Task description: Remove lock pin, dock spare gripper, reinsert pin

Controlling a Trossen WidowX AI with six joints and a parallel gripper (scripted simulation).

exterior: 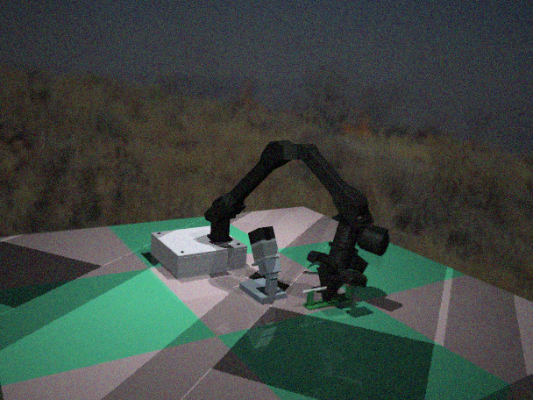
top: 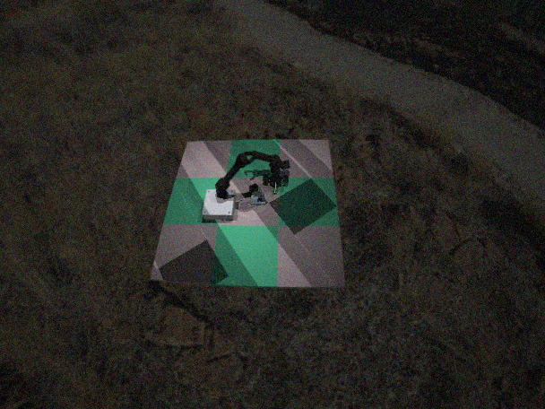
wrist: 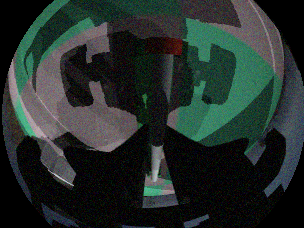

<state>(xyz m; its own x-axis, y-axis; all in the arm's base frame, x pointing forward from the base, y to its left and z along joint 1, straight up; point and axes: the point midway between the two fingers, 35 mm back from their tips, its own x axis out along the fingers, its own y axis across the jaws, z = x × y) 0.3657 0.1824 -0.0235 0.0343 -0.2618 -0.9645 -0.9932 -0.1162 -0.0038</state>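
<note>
The green cradle is 10 mm to the left of my gripper tip and 10 mm above it. Also, from my gripper tip: spare gripper: 130 mm to the right, 110 mm behind, 110 mm above; then mount socket: 130 mm to the right, 100 mm behind, 40 mm above.
</note>
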